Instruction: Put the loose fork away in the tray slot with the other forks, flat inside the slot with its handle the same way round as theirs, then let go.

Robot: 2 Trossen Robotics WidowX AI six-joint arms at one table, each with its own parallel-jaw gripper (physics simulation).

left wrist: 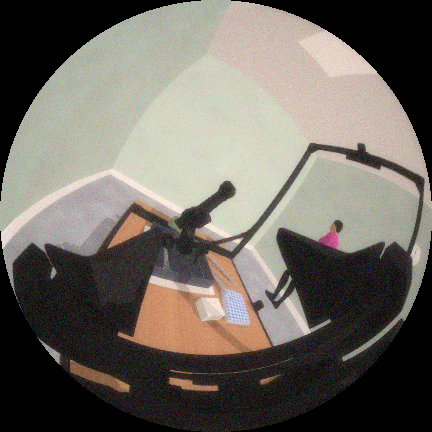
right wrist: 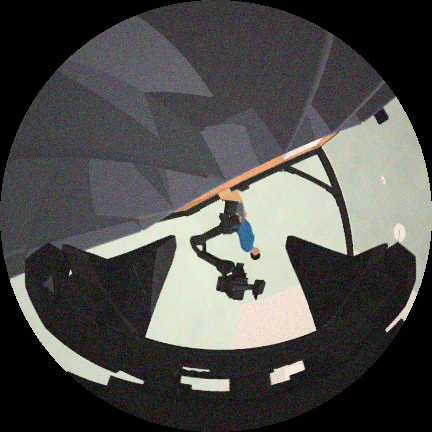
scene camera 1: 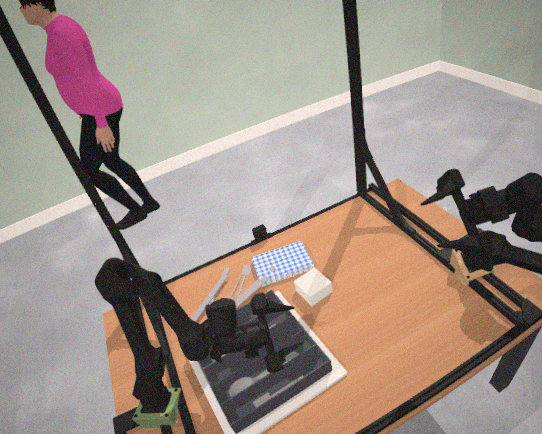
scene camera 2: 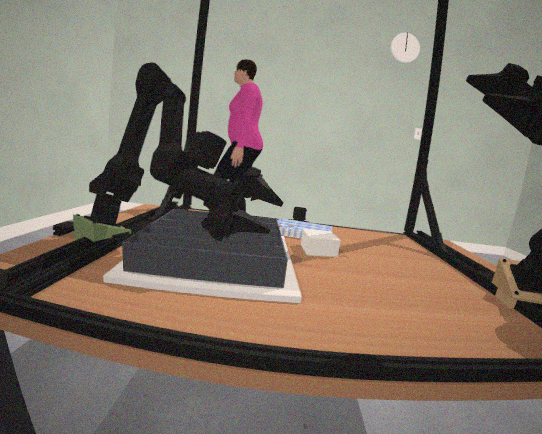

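The dark tray has long slots. Blurred utensils, among them a spoon-like shape, lie in it; I cannot tell which slot holds forks. Several loose pale utensils lie beyond its far side in scene camera 1; I cannot make out which is the loose fork. My right gripper is open and empty, low over the tray, its fingers roughly level. It hides part of the slots. My left gripper is open and empty, raised at the right of both scene views.
The tray stands on a white board. A white block and a blue checkered item lie beyond its right corner in scene camera 1. Black frame posts and rails edge the table. A person in pink stands behind it.
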